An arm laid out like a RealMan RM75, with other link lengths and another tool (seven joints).
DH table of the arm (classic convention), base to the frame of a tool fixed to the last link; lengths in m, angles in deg. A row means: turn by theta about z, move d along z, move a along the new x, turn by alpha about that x. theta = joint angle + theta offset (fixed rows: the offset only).
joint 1: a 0  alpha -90  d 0.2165  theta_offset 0
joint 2: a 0  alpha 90  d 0  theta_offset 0
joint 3: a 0  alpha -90  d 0.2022  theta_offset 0
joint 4: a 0  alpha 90  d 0  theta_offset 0
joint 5: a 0  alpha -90  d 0.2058  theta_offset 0
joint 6: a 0  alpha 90  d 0  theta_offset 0
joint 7: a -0.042  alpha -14  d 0.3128  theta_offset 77.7
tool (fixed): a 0  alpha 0  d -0.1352  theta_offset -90
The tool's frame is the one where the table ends.
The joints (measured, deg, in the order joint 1, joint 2, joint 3, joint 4, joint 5, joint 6, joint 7), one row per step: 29.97 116.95 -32.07 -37.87 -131.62 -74.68 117.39; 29.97 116.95 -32.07 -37.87 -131.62 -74.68 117.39; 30.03 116.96 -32.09 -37.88 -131.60 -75.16 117.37; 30.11 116.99 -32.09 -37.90 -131.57 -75.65 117.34; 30.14 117.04 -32.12 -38.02 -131.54 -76.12 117.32; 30.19 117.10 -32.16 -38.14 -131.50 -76.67 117.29; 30.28 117.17 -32.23 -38.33 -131.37 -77.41 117.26; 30.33 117.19 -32.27 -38.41 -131.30 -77.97 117.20; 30.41 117.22 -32.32 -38.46 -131.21 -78.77 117.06; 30.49 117.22 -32.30 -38.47 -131.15 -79.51 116.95; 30.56 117.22 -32.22 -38.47 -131.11 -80.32 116.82; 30.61 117.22 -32.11 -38.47 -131.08 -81.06 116.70
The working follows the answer.
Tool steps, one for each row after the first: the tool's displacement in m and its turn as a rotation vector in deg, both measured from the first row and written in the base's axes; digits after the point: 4 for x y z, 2 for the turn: 0.0000 0.0000 0.0000 0.00 0.00 0.00; -0.0015 -0.0004 -0.0008 -0.35 0.28 0.26; -0.0032 -0.0008 -0.0017 -0.70 0.59 0.54; -0.0047 -0.0011 -0.0023 -0.99 0.83 0.82; -0.0065 -0.0015 -0.0031 -1.36 1.13 1.17; -0.0093 -0.0017 -0.0040 -1.79 1.56 1.67; -0.0111 -0.0021 -0.0046 -2.15 1.86 2.03; -0.0137 -0.0028 -0.0058 -2.70 2.30 2.57; -0.0158 -0.0036 -0.0067 -3.18 2.72 3.00; -0.0180 -0.0045 -0.0076 -3.68 3.20 3.44; -0.0199 -0.0055 -0.0083 -4.11 3.64 3.81
Tool pose at each row, in the base's axes (x y z in m, rotation vector in deg; rounded; the steps above come from the unrounded poses): 0.3405 0.3288 -0.0152 -127.42 67.35 35.46; 0.3405 0.3288 -0.0152 -127.42 67.35 35.46; 0.3391 0.3284 -0.0160 -127.88 67.42 35.74; 0.3374 0.3280 -0.0169 -128.36 67.46 36.06; 0.3359 0.3277 -0.0175 -128.79 67.46 36.33; 0.3340 0.3273 -0.0183 -129.32 67.44 36.65; 0.3312 0.3271 -0.0192 -130.01 67.36 37.17; 0.3294 0.3267 -0.0199 -130.55 67.32 37.51; 0.3269 0.3260 -0.0210 -131.36 67.27 38.00; 0.3247 0.3253 -0.0219 -132.05 67.28 38.46; 0.3225 0.3243 -0.0228 -132.74 67.33 38.98; 0.3207 0.3233 -0.0236 -133.34 67.39 39.47

